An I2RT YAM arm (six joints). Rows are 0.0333 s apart.
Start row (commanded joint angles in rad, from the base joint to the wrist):
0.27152, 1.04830, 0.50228, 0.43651, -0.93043, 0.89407
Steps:
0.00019, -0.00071, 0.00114, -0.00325, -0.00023, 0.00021
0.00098, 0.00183, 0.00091, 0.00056, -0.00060, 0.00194
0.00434, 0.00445, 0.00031, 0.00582, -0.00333, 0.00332
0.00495, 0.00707, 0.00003, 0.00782, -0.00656, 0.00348
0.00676, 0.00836, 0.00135, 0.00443, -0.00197, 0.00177
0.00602, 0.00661, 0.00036, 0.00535, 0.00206, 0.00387
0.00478, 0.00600, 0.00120, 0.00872, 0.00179, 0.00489
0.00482, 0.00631, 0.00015, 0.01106, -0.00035, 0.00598
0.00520, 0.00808, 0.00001, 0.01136, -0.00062, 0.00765
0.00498, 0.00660, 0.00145, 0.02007, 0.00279, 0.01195
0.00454, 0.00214, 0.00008, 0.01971, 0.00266, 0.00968
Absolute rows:
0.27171, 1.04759, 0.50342, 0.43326, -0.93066, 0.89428
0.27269, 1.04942, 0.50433, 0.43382, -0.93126, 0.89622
0.27703, 1.05387, 0.50464, 0.43964, -0.93459, 0.89954
0.28198, 1.06094, 0.50467, 0.44746, -0.94115, 0.90302
0.28874, 1.06930, 0.50602, 0.45189, -0.94312, 0.90479
0.29476, 1.07591, 0.50638, 0.45724, -0.94106, 0.90866
0.29954, 1.08191, 0.50758, 0.46596, -0.93927, 0.91355
0.30436, 1.08822, 0.50773, 0.47702, -0.93962, 0.91953
0.30956, 1.09630, 0.50774, 0.48838, -0.94024, 0.92718
0.31454, 1.10290, 0.50919, 0.50845, -0.93745, 0.93913
0.31908, 1.10504, 0.50927, 0.52816, -0.93479, 0.94881

